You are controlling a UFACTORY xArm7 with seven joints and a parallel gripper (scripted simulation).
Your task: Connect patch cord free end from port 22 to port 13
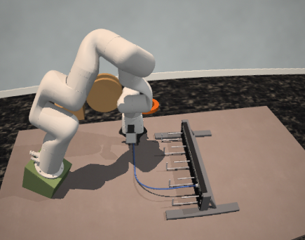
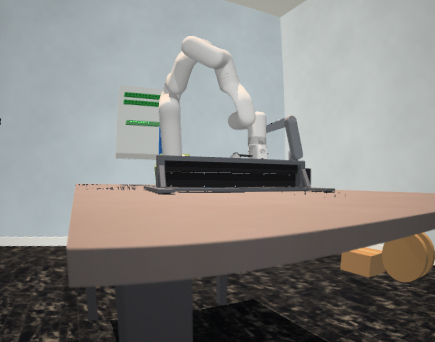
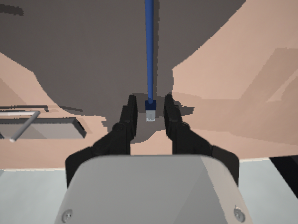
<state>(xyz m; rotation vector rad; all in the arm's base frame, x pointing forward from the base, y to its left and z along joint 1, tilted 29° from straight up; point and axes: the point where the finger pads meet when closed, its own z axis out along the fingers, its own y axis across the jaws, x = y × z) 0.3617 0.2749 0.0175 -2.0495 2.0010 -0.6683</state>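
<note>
My gripper is now 2 cm to the right of the cord plug and 2 cm above it.
</note>
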